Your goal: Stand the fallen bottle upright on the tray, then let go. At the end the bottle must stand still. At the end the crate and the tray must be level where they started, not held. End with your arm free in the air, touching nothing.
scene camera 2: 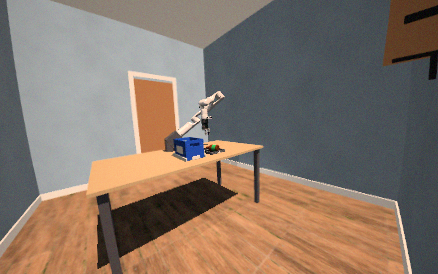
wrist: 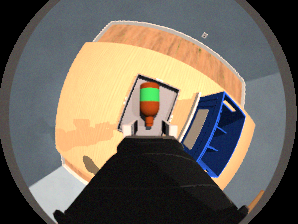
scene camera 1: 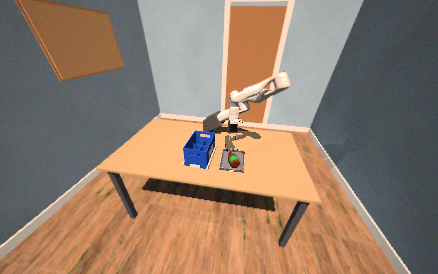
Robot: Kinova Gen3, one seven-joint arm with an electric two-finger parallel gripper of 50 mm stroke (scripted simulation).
Observation:
I see my gripper (wrist: 149, 125), a bottle (wrist: 149, 91), a blue crate (scene camera 1: 204, 146) and a tray (wrist: 169, 94).
The blue crate is seen too in the wrist view (wrist: 202, 128).

